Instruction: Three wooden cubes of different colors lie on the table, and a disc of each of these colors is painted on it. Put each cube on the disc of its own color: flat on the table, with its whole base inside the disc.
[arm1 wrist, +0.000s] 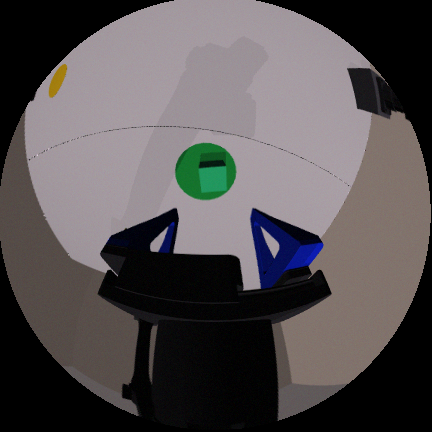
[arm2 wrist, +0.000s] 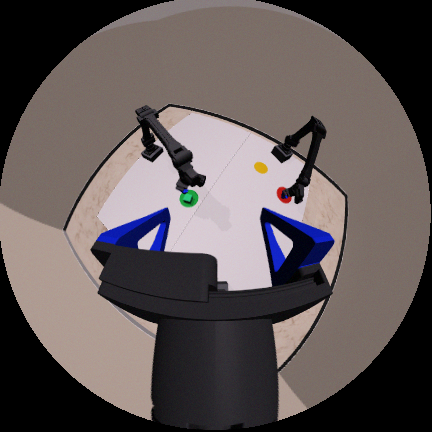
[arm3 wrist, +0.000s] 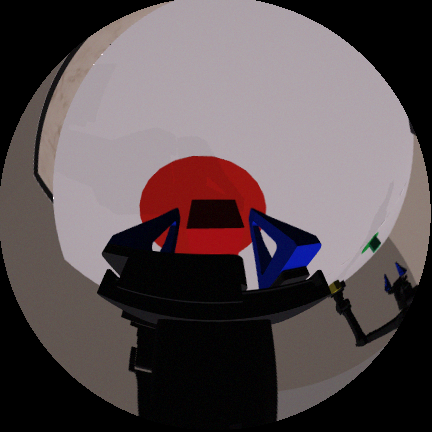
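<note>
The green cube (arm1 wrist: 213, 180) (arm2 wrist: 188, 198) (arm3 wrist: 374, 243) sits flat within the green disc (arm1 wrist: 186, 177) (arm2 wrist: 182, 201). Arm1's gripper (arm1 wrist: 214, 214) (arm2 wrist: 184, 190) (arm3 wrist: 391, 270) is open and empty, raised clear of it. The red cube (arm3 wrist: 215, 214) is over the red disc (arm3 wrist: 160, 192) (arm2 wrist: 280, 190), between the open fingers of arm3's gripper (arm3 wrist: 215, 215), with a gap on each side; its near base is hidden. The yellow cube (arm3 wrist: 336, 287) shows near arm1's base, away from the yellow disc (arm1 wrist: 57, 80) (arm2 wrist: 260, 167). Arm2's gripper (arm2 wrist: 216, 214) is open and empty, high above the table.
In the arm2 wrist view, arm1 (arm2 wrist: 170, 142) reaches in from the upper left and arm3 (arm2 wrist: 314, 150) from the upper right. The white table top (arm2 wrist: 230, 150) has a thin seam and a speckled border (arm2 wrist: 82, 220) with a black edge.
</note>
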